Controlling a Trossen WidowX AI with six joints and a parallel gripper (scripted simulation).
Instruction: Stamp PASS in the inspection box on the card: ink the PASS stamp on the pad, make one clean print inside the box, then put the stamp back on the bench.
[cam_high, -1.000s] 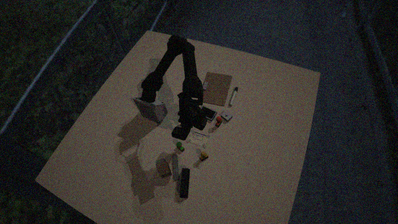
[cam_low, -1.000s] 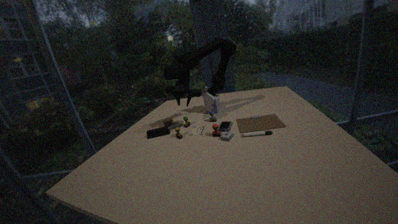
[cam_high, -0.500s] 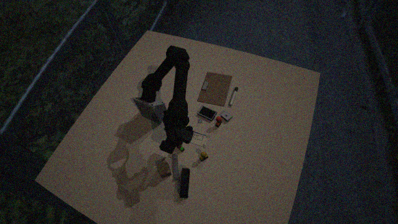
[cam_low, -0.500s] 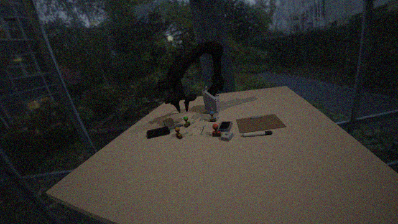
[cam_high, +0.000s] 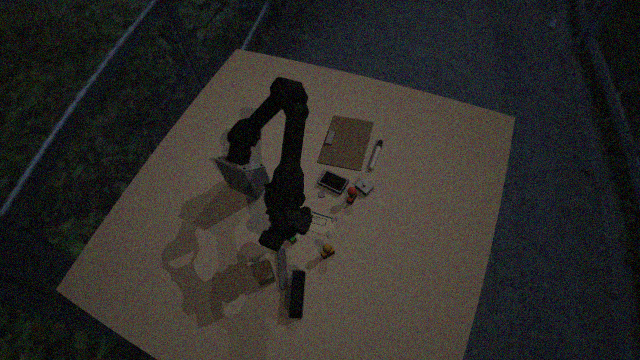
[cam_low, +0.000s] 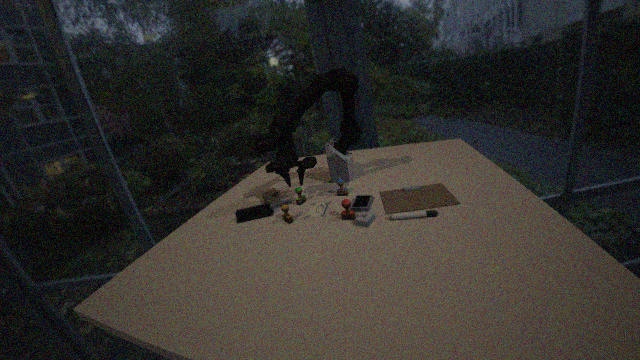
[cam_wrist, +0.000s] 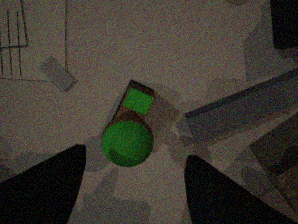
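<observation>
Now: gripper tip 6 cm above the green pass stamp. Also, from my gripper tip: pale card: 6 cm ahead, 9 cm to the left, 8 cm below; grey bar: 1 cm ahead, 10 cm to the right, 7 cm below; yellow stamp: 13 cm ahead, 6 cm below.
</observation>
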